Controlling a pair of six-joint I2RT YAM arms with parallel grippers.
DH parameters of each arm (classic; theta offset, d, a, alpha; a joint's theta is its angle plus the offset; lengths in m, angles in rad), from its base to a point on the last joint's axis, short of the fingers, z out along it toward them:
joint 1: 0 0.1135 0.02 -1.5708
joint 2: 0 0 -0.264 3.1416
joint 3: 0.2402 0 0.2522 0
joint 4: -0.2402 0 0.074 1.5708
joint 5: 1.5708 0 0 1.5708
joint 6: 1.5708 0.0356 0 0
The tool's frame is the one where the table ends.
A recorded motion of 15 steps. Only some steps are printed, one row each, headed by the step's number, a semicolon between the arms.
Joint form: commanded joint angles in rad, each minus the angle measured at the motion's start. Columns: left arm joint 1, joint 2, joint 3, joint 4, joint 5, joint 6; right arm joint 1, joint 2, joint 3, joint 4, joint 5, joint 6.
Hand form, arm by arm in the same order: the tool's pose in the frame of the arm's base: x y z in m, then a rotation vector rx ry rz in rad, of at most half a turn. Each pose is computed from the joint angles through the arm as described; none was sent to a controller.
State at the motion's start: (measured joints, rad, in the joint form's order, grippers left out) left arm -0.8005 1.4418 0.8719 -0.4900 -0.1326 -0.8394; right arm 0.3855 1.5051 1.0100 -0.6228 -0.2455 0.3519
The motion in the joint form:
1: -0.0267 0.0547 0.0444 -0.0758 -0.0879 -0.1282; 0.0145 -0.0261 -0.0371 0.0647 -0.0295 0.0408
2: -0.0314 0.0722 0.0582 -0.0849 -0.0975 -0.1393; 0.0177 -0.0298 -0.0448 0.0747 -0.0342 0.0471
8: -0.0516 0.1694 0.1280 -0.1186 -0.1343 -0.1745; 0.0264 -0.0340 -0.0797 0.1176 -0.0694 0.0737
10: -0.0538 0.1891 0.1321 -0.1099 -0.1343 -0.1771; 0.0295 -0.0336 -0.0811 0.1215 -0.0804 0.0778
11: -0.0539 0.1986 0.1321 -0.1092 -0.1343 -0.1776; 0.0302 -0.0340 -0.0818 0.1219 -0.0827 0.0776
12: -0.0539 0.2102 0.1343 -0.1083 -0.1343 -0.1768; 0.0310 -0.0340 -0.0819 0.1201 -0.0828 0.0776
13: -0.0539 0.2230 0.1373 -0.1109 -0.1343 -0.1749; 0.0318 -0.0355 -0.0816 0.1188 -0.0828 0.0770
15: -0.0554 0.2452 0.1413 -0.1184 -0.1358 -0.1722; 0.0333 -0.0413 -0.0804 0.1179 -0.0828 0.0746
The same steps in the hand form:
1: 0.1973 -0.2030 0.1936 -0.2532 2.6835 -0.2682; 0.2649 0.1225 0.2155 -0.1071 2.7127 0.6174
2: 0.1986 -0.2059 0.1925 -0.2628 2.6861 -0.2510; 0.2638 0.1232 0.2147 -0.1056 2.7088 0.6283
8: 0.2065 -0.2218 0.1841 -0.2839 2.7018 -0.1697; 0.2601 0.1257 0.2082 -0.0968 2.7071 0.6881
10: 0.2080 -0.2246 0.1799 -0.2836 2.7065 -0.1636; 0.2597 0.1269 0.2080 -0.1001 2.7075 0.7051
11: 0.2085 -0.2251 0.1772 -0.2831 2.7122 -0.1542; 0.2594 0.1271 0.2079 -0.1022 2.7076 0.7083
12: 0.2093 -0.2261 0.1745 -0.2810 2.7179 -0.1447; 0.2591 0.1272 0.2078 -0.1030 2.7097 0.7080
13: 0.2100 -0.2269 0.1715 -0.2769 2.7261 -0.1305; 0.2588 0.1273 0.2082 -0.1050 2.7091 0.7082
15: 0.2105 -0.2281 0.1659 -0.2681 2.7419 -0.1005; 0.2582 0.1275 0.2101 -0.1114 2.7025 0.7100

